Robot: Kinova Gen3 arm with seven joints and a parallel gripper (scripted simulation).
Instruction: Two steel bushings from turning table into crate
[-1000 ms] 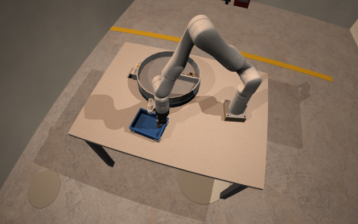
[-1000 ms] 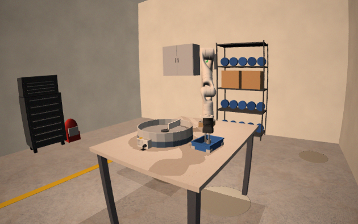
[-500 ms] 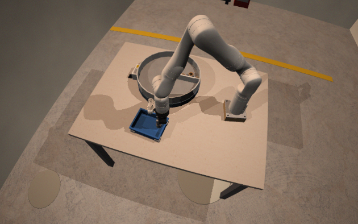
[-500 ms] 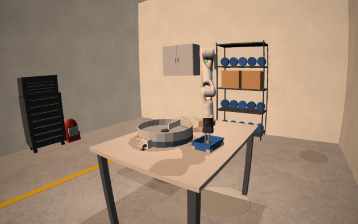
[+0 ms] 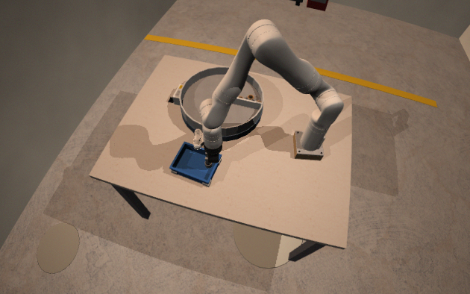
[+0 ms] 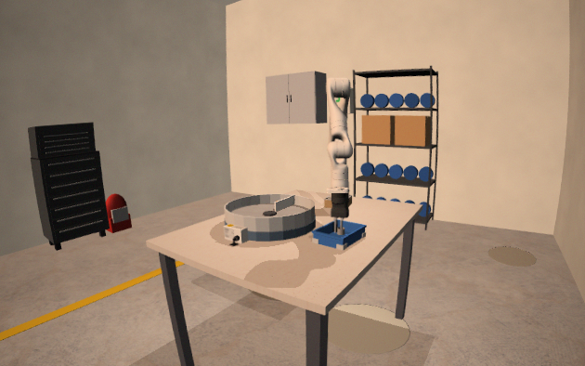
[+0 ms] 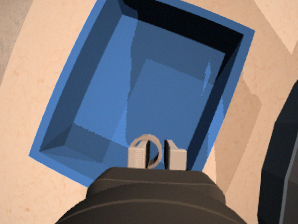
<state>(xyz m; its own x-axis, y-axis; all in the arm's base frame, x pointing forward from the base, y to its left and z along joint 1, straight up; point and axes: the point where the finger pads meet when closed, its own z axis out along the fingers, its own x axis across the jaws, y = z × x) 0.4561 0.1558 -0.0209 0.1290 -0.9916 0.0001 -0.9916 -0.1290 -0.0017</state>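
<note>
Right now my hand is 5 cm short of the blue crate and 2 cm to the right of it.
</note>
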